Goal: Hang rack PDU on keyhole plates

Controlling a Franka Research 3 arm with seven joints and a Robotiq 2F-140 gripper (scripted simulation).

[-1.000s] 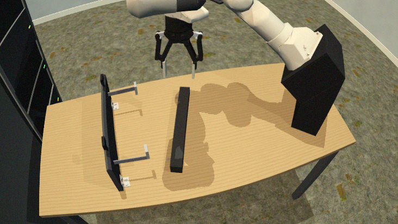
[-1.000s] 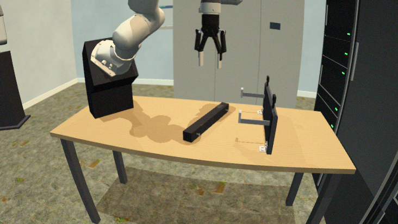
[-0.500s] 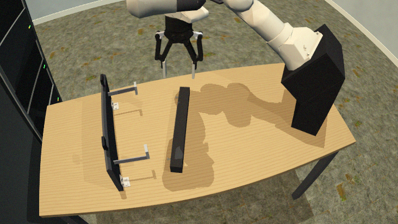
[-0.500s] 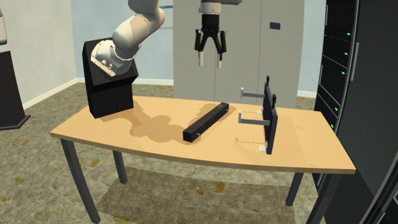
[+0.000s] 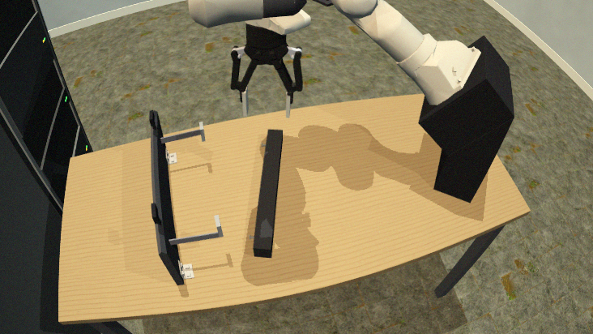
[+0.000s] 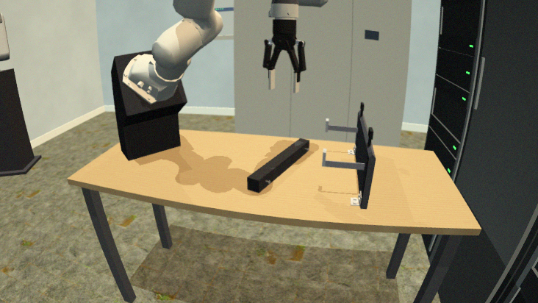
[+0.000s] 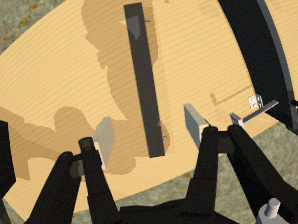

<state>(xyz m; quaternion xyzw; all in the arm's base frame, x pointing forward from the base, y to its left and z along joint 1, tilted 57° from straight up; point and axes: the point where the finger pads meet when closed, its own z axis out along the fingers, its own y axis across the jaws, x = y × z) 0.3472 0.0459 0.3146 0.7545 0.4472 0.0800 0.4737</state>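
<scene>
Right now my hand is 28 cm above the rack PDU, 1 cm to the left of it and 1 cm short of it. Round my hand: dark upright panel 25 cm ahead, 22 cm below, 12 cm to the right.
</scene>
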